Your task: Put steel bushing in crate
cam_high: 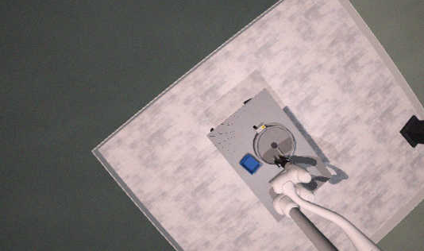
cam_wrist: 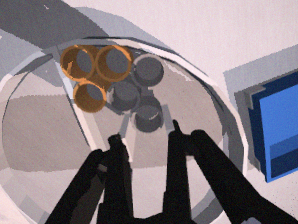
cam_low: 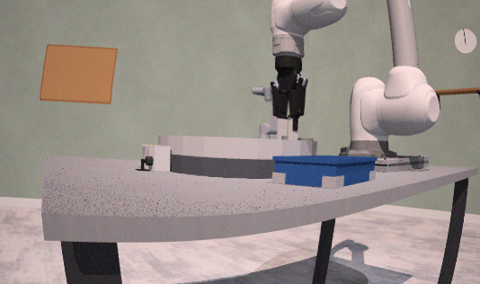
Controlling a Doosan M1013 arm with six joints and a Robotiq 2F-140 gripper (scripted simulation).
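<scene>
Right now my hand is 240 mm to the right of the blue crate, 130 mm short of it and 80 mm above it. From my hand the other things lie so: round grey turning table: 90 mm to the right, 90 mm ahead, 50 mm below.
</scene>
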